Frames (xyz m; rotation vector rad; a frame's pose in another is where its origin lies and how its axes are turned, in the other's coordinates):
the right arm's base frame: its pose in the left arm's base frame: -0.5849 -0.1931 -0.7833 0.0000 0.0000 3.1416
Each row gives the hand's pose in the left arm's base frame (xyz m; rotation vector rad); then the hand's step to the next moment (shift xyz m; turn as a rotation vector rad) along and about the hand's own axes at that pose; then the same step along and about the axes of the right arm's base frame.
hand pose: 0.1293 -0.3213 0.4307 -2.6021 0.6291 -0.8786
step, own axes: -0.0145 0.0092 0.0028 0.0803 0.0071 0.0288
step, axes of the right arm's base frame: 0.0114 0.0001 -0.0132 -0.0733 0.0417 0.0144
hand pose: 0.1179 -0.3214 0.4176 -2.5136 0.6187 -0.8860
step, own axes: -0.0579 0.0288 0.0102 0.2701 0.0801 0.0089
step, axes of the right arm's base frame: 0.0416 -0.0091 -0.0497 -0.1734 0.2059 0.0834
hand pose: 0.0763 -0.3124 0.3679 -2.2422 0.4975 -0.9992
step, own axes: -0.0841 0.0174 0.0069 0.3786 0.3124 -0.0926
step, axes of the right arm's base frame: 0.0502 -0.0369 -0.0596 -0.1463 0.4762 0.0361
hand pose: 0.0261 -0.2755 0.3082 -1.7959 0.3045 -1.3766
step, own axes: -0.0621 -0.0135 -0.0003 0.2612 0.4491 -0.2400
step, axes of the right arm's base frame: 0.0270 -0.0474 -0.0326 -0.0111 0.5558 -0.1360
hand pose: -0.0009 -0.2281 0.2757 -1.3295 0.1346 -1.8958
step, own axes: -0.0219 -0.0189 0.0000 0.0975 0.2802 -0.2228
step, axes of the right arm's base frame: 0.0074 -0.0271 -0.0069 0.0453 0.3288 -0.1659
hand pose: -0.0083 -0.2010 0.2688 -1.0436 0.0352 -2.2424
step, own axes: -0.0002 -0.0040 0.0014 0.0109 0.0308 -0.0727
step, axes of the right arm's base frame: 0.0011 -0.0036 0.0020 0.0384 0.0477 -0.0510
